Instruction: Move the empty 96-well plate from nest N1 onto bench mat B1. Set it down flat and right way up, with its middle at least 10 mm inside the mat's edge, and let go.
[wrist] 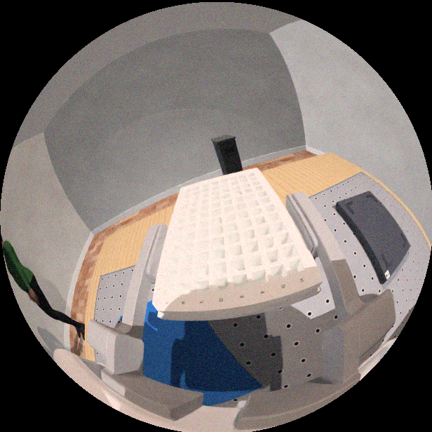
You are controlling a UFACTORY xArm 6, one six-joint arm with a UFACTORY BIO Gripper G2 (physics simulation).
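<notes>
The white 96-well plate (227, 235) is held in the wrist view, wells up, its lettered edge facing the camera. My gripper (231, 234) is shut on the plate, with one finger along each long side. The blue bench mat (215, 357) shows below the plate's near edge, towards the left, partly in dark shadow. The plate looks raised above it; the height is hard to tell. The plate and the fingers hide part of the mat. The dark grey nest (375, 230) lies at the right, with nothing in it and a small white label at its near corner.
A grey perforated board (327, 200) lies on the light wooden bench (320, 172). A tall black box (230, 155) stands beyond the plate's far end. A person in a green top (17, 265) is at the far left. Grey walls and a brown floor lie behind.
</notes>
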